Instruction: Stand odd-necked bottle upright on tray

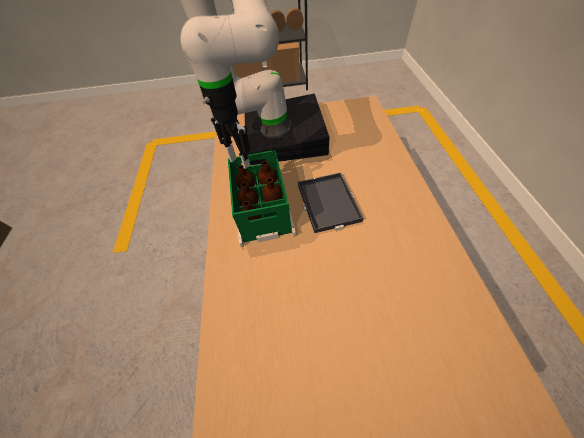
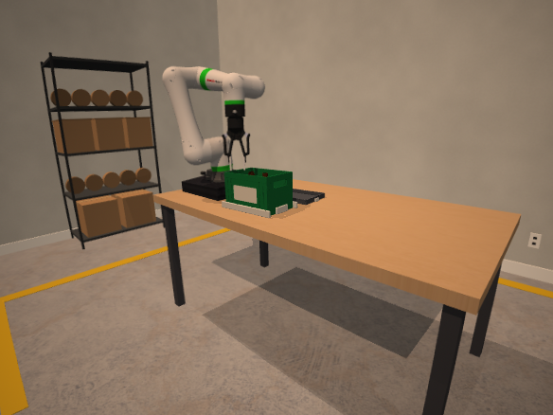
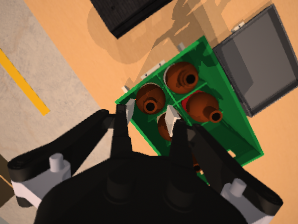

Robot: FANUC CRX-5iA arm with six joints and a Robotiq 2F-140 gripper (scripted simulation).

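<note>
Right now the glass bottle is 90 mm to the left of my hand and 130 mm below it. Round my hand: dark grey tray 120 mm ahead, 310 mm to the left, 200 mm below; green crate 90 mm ahead, 40 mm to the left, 130 mm below.
</note>
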